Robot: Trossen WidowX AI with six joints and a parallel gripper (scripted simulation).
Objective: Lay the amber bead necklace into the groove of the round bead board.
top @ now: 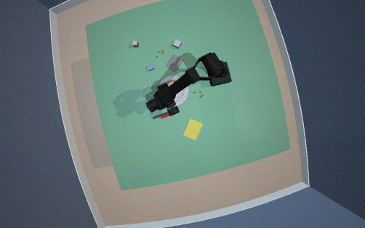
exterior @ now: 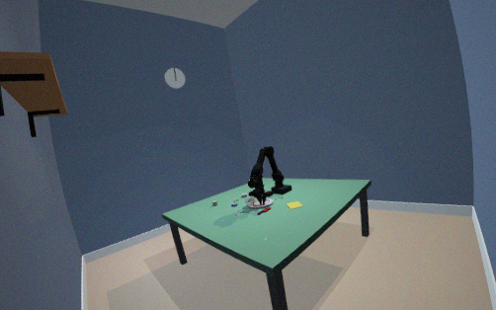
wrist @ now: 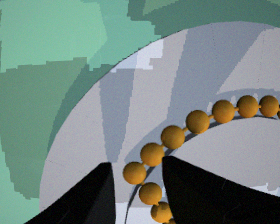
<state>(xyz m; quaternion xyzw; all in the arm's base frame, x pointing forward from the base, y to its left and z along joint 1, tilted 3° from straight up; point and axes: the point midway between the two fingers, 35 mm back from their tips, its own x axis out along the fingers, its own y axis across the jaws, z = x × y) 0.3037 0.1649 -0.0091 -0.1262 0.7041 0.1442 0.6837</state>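
Now: gripper tip 2 cm past the round grey bead board, 6 cm to the left of it and 1 cm above it. The rest, counted from my gripper tip: yellow pad (14 cm behind, 19 cm to the left, 2 cm below); grey rod (18 cm ahead, 7 cm to the right, 2 cm below); red-handled tool (5 cm ahead, 10 cm to the left, 1 cm below).
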